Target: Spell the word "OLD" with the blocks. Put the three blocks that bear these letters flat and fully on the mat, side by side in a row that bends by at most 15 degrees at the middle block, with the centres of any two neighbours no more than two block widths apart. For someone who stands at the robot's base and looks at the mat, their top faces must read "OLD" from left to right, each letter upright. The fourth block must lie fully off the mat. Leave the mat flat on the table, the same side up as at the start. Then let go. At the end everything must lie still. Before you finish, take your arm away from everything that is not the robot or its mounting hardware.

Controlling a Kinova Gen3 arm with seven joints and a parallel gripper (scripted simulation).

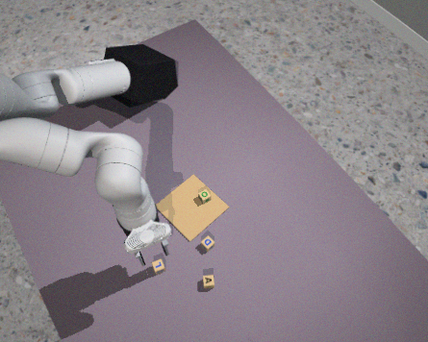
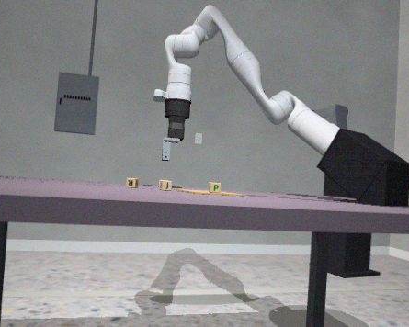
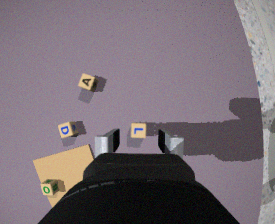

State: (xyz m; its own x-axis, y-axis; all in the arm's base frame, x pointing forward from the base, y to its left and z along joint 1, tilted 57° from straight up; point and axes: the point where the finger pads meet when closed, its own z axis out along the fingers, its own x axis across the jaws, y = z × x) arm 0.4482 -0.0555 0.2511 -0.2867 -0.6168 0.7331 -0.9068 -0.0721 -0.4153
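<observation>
The L block is 90 mm below my hand. The rest, counted from my hand: O block 210 mm to the left, 80 mm below, 60 mm behind; D block 130 mm to the left, 90 mm below, 40 mm ahead; tan mat 170 mm to the left, 100 mm below, 70 mm behind.
</observation>
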